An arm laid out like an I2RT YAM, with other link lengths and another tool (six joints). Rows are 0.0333 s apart.
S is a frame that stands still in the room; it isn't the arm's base.
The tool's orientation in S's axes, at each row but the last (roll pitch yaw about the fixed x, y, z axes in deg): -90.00, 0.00, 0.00; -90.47, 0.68, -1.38; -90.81, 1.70, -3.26; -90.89, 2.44, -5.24; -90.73, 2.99, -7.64; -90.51, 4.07, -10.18; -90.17, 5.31, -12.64; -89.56, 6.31, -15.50; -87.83, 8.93, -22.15; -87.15, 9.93, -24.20; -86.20, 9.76, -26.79; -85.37, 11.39, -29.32; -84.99, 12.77, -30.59
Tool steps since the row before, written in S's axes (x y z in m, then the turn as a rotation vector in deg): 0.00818, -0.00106, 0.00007, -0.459, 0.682, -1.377; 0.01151, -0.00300, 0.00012, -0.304, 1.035, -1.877; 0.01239, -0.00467, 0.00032, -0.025, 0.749, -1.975; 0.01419, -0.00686, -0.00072, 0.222, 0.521, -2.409; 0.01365, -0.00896, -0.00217, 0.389, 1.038, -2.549; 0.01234, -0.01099, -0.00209, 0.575, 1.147, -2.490; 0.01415, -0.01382, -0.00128, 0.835, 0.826, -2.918; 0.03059, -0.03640, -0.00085, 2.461, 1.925, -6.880; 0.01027, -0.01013, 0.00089, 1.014, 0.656, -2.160; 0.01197, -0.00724, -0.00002, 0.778, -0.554, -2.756; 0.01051, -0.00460, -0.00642, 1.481, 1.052, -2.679; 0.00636, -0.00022, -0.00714, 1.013, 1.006, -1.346; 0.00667, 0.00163, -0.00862, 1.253, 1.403, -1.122
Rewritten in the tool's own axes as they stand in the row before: 0.00818, -0.00007, -0.00106, -0.459, 1.377, 0.682; 0.01158, -0.00024, -0.00272, -0.307, 1.872, 1.043; 0.01262, -0.00064, -0.00397, -0.009, 1.965, 0.774; 0.01477, 0.00018, -0.00553, 0.276, 2.391, 0.576; 0.01481, 0.00149, -0.00705, 0.380, 2.519, 1.113; 0.01420, 0.00116, -0.00863, 0.539, 2.447, 1.252; 0.01688, -0.00025, -0.01039, 0.901, 2.844, 0.997; 0.03906, -0.00367, -0.02687, 2.602, 6.653, 2.462; 0.01303, -0.00316, -0.00539, 1.019, 2.062, 0.912; 0.01368, -0.00246, -0.00158, 1.398, 2.541, -0.313; 0.01238, 0.00442, 0.00034, 1.290, 2.597, 1.438; 0.00695, 0.00610, 0.00244, 0.649, 1.349, 1.268; 0.00670, 0.00771, 0.00414, 0.604, 1.171, 1.750
